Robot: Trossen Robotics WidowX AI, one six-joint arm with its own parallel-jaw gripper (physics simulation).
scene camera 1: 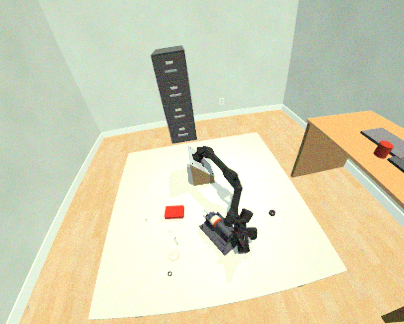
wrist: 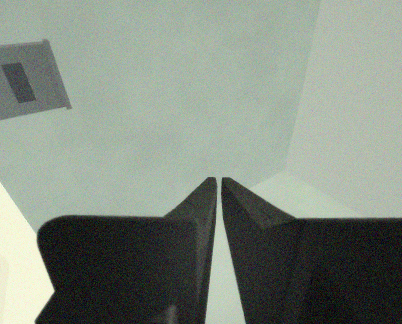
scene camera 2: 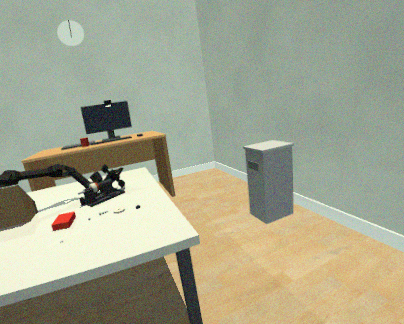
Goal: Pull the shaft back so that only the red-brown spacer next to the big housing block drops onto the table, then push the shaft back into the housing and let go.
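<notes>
A dark fixture stands on the white table. It bears a dark cylindrical body with a cream section and a narrow red-brown band against that body. Which part is the shaft and which the housing block is too small to tell. My gripper is shut, its fingertips almost touching and nothing between them. In scene camera 1 it is at the right end of the fixture, partly overlapping it. The wrist view looks past the fixture toward the walls, so the fixture does not show there.
A red block lies left of the fixture. A dark ring lies to the right. A small dark ring and a pale ring lie at the front left. The arm's base is by a brown wedge.
</notes>
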